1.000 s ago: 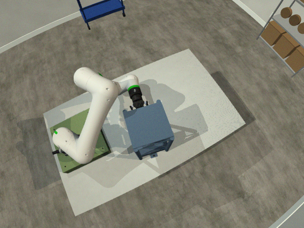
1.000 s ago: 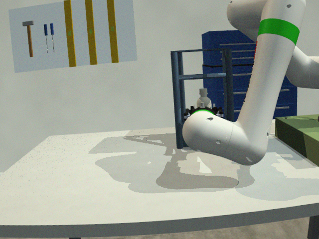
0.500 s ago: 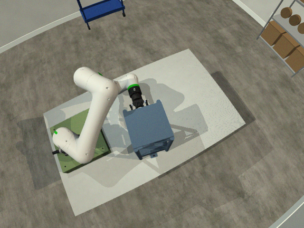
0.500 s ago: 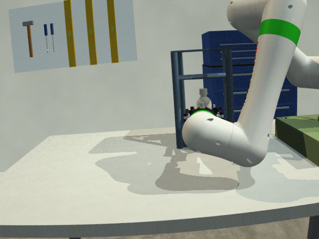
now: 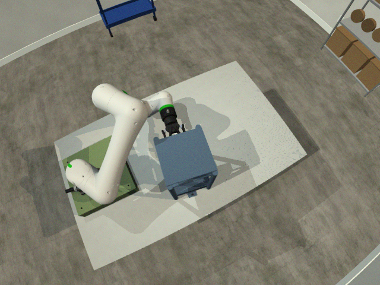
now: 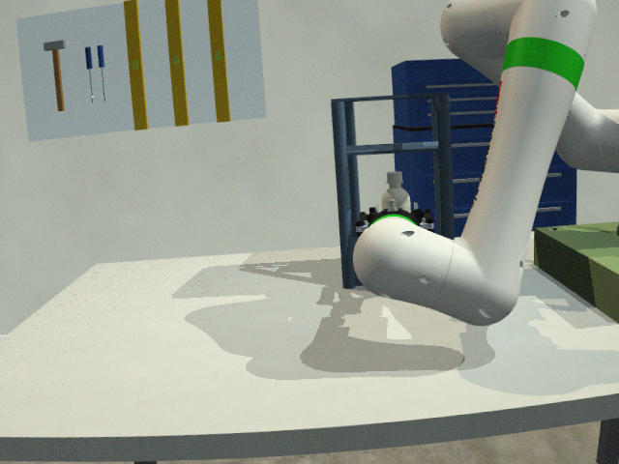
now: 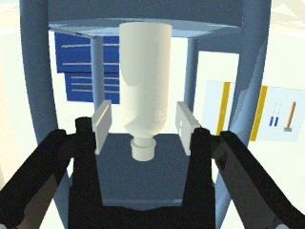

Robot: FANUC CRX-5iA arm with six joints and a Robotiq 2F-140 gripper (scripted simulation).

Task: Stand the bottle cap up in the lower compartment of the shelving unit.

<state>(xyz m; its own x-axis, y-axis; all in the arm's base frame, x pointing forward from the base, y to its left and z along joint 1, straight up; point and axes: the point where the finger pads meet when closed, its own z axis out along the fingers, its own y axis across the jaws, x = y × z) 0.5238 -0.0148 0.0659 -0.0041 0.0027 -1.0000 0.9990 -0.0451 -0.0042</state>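
Now: the bottle 60 mm to the right of my hand and 10 mm above it. Round my hand: shelving unit (110 mm to the right, 40 mm above).
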